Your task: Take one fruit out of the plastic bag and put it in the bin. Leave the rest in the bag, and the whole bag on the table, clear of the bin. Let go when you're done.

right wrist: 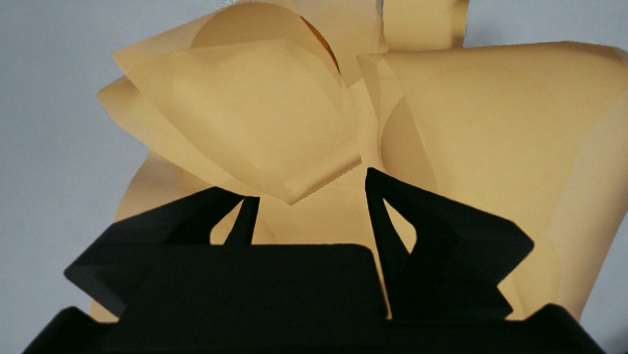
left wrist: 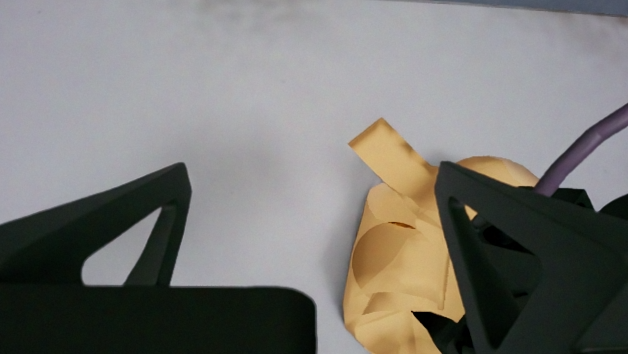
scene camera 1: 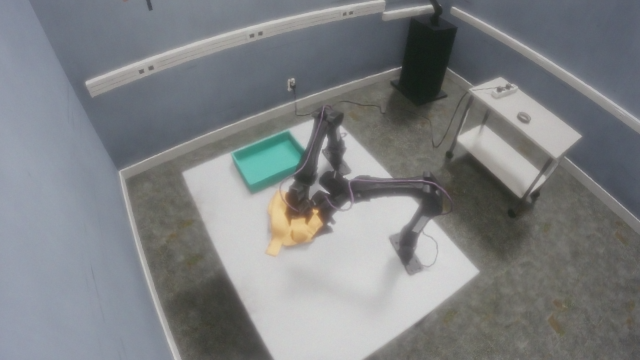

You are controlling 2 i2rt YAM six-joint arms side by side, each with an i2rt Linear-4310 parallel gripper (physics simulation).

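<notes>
The orange-yellow plastic bag (scene camera 1: 278, 225) (left wrist: 395, 280) (right wrist: 500, 125) lies crumpled on the table, with a strap-like handle sticking out. Rounded shapes show in its film. A dark orange sliver (left wrist: 402, 225) (right wrist: 326, 47) shows at a slit; I cannot make out separate fruit. My right gripper (right wrist: 313, 176) is partly open over the bag, its tips close to or at the film; nothing shows held between them. My left gripper (left wrist: 312, 175) is wide open and empty, over the table beside the bag, one finger overlapping the bag in view. The teal bin (scene camera 1: 262, 184) stands above the bag in scene camera 1.
Both arms come close together over the bag; the right arm's dark wrist and purple cable (left wrist: 575, 150) show at the right of the left wrist view. The white table (scene camera 1: 320, 300) carries both arm bases. A white trolley (scene camera 1: 542, 125) and a black stand (scene camera 1: 427, 60) are beyond the table.
</notes>
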